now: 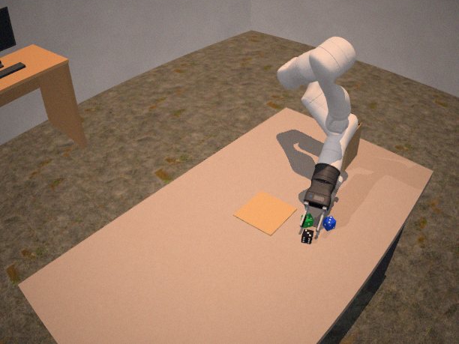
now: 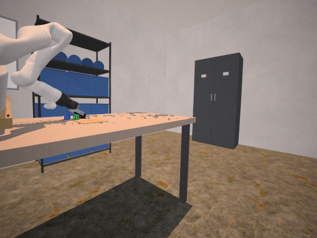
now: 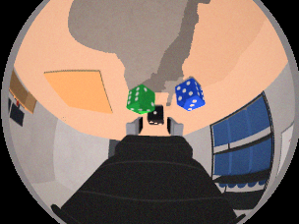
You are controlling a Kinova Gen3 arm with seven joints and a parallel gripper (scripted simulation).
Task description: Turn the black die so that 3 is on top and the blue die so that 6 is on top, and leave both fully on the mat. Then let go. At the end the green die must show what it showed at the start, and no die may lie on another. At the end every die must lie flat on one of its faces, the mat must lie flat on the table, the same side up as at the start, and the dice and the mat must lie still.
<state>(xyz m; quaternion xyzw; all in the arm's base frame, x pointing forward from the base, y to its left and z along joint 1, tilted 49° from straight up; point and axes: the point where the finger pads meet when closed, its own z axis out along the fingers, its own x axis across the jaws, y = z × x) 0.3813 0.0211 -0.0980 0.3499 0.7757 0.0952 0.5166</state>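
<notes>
Now: the black die 30 mm ahead of my hand, 10 mm to the left of it and 30 mm below it. Also, from my hand: blue die (60 mm behind, 40 mm to the left, 30 mm below); green die (30 mm behind, 30 mm to the right, 30 mm below); orange mat (160 mm to the right, 40 mm below).
</notes>
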